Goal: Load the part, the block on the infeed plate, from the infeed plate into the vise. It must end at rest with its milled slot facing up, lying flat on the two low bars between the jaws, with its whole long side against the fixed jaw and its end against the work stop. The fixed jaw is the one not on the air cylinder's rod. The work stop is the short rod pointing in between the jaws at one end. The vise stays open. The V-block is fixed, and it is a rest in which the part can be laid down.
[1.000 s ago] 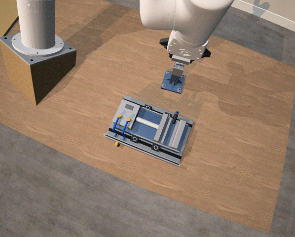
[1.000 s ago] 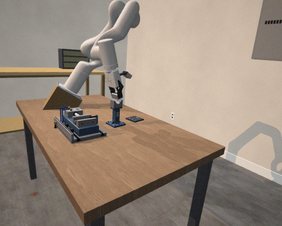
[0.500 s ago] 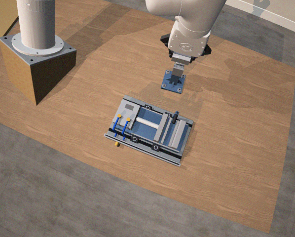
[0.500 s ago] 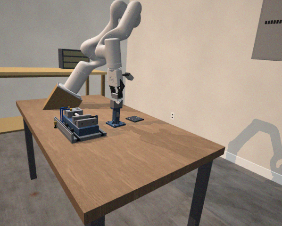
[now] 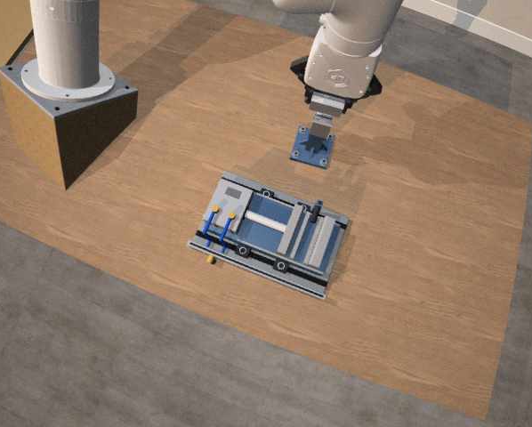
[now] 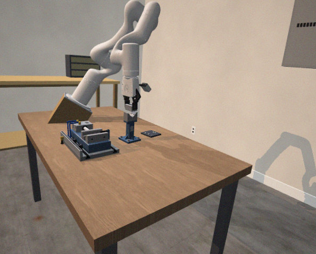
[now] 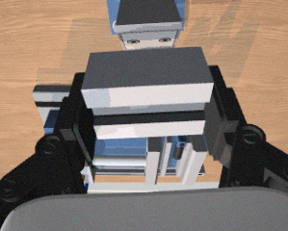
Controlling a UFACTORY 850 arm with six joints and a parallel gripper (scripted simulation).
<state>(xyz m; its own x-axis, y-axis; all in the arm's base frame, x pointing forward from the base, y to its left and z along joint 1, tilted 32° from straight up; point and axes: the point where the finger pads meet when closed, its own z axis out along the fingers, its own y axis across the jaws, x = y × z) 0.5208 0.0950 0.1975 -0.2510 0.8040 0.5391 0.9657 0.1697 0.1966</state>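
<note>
My gripper is now right at the part. Round my hand: work stop (8 cm ahead, 17 cm to the right, 11 cm below); then V-block post (14 cm below); then infeed plate (5 cm behind, 16 cm to the left, 19 cm below).
</note>
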